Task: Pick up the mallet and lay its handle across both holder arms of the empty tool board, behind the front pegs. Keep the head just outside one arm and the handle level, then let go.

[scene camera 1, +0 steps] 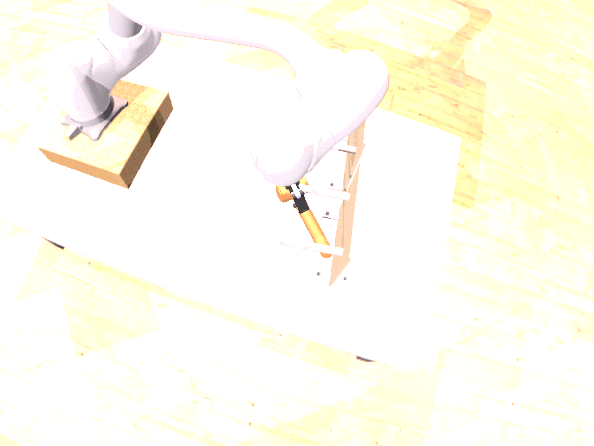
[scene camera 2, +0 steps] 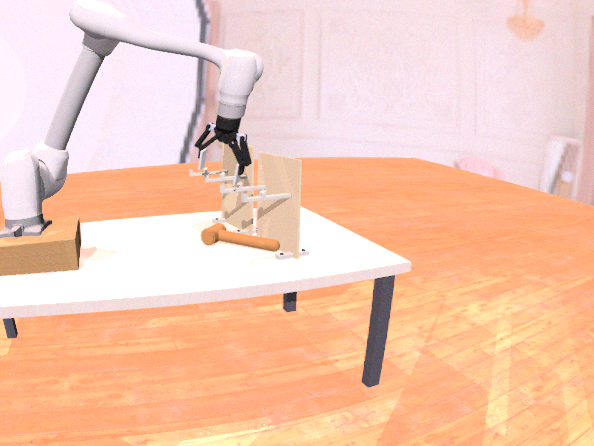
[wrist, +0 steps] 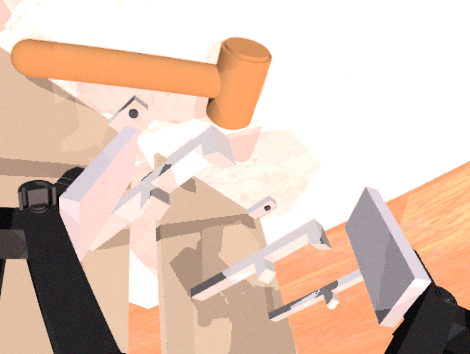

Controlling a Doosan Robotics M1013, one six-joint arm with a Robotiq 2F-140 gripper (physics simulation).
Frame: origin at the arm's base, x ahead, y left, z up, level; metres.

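Seen in the pictures: gripper, fingertip midpoint: point(scene camera 2: 218, 175) point(wrist: 248, 181); arm's base at its link origin: point(scene camera 1: 94, 112) point(scene camera 2: 25, 230).
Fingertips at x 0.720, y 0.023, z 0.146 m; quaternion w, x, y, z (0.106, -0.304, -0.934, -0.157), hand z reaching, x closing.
Note:
Pixels of each thing's middle, then the offset from my fingertips to it. "spot": a spot on its surface instead. Level surfaces: height alone.
- orange mallet at the middle of its body: point(wrist: 143, 71) point(scene camera 1: 308, 218) point(scene camera 2: 241, 239) 0.080 m ahead, 0.015 m left, 0.219 m down
- nearer at a spot on its surface: point(scene camera 2: 267, 196) spot: 0.137 m ahead, 0.125 m right, 0.048 m down
- farther at a spot on its surface: point(scene camera 2: 242, 189) spot: 0.084 m ahead, 0.020 m left, 0.052 m down
- second board at the middle of its body: point(wrist: 262, 260) point(scene camera 1: 338, 133) point(scene camera 2: 223, 187) 0.047 m ahead, 0.250 m left, 0.083 m down
- white table at its surface level: 0.243 m down
An orange mallet point(scene camera 1: 315, 227) point(scene camera 2: 245, 240) point(wrist: 120, 67) lies on the table, in front of and below the near tool board point(scene camera 1: 345, 225) point(scene camera 2: 280, 210). Its head point(wrist: 240, 82) is on the robot-base side. The near board has two pale holder arms, one nearer point(scene camera 2: 267, 196) and one farther point(scene camera 2: 242, 189), with upright pegs. A second board point(scene camera 2: 237, 200) point(wrist: 210, 305) stands behind it, also with two arms point(wrist: 255, 265). I see no tool on the arms. My gripper point(scene camera 2: 220, 168) point(wrist: 248, 181) is wide open and empty, high above the mallet at about arm height. In scene camera 1 the wrist partly hides it.
The robot base stands on a wooden block point(scene camera 1: 142, 120) point(scene camera 2: 40, 255) at the left of the white table point(scene camera 1: 200, 200) point(scene camera 2: 150, 280). Board feet with dark bolts point(scene camera 2: 292, 254) point(wrist: 133, 113) sit on the table beside the mallet. The holder arms stick out close to my fingers.

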